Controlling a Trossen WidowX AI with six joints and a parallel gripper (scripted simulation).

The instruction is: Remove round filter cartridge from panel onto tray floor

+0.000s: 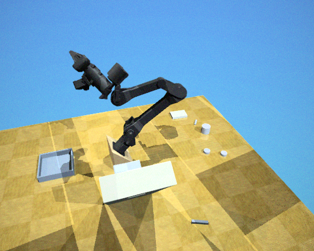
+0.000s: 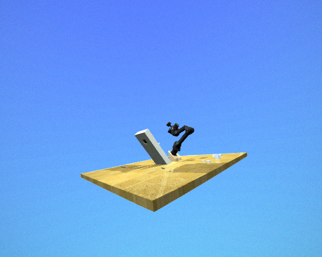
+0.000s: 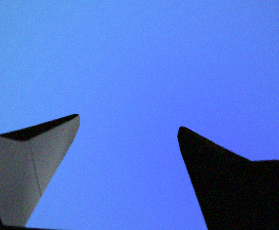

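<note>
The filter cartridge is 53 cm ahead of my gripper tip, 18 cm below it and 17 cm to the left of it. From my gripper tip the other things lie so: flat white block (50 cm to the left, 46 cm below, 14 cm behind); pin (57 cm to the left, 46 cm below, 5 cm behind); grey-blue tray (45 cm below, 16 cm to the right, 15 cm ahead).
</note>
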